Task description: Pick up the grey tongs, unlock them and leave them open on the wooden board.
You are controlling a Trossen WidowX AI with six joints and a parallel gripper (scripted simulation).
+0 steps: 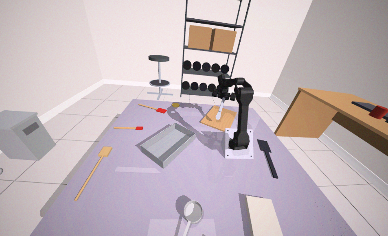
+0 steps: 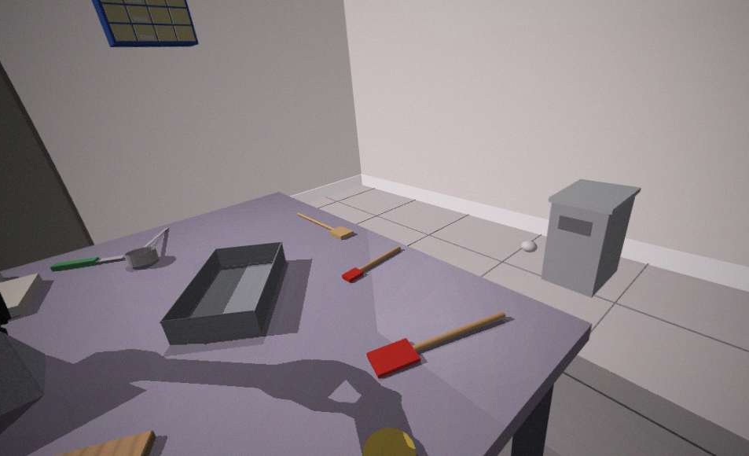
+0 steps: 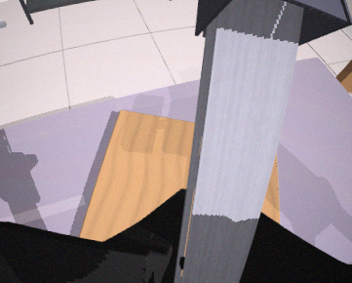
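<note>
Now: gripper tip 170 mm above the wooden board and 30 mm to the right of it. Also, from my gripper tip: yellow disc: 430 mm ahead, 170 mm below, 100 mm to the right; then grey roasting tin: 430 mm to the left, 380 mm ahead, 150 mm below; then black spatula: 420 mm to the left, 270 mm behind, 170 mm below.
</note>
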